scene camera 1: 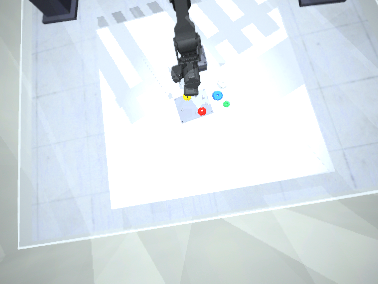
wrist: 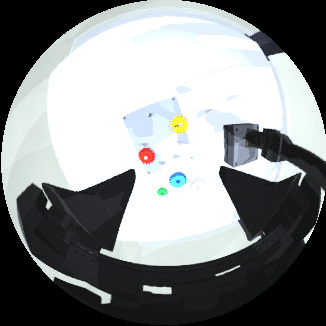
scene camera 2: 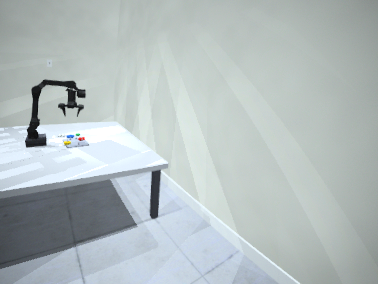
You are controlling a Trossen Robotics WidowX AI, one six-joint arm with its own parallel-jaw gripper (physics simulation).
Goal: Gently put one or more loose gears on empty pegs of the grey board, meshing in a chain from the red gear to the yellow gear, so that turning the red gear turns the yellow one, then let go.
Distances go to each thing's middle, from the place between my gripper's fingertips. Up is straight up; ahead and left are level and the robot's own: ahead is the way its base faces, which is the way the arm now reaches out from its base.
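There is the grey board (scene camera 1: 190, 107), which is 2 cm ahead of my hand, 1 cm to the right of it and 21 cm below it. The board with gears (wrist: 160, 132) is likewise 2 cm ahead of my hand and 1 cm to the right of it, and it lies 20 cm below my hand.
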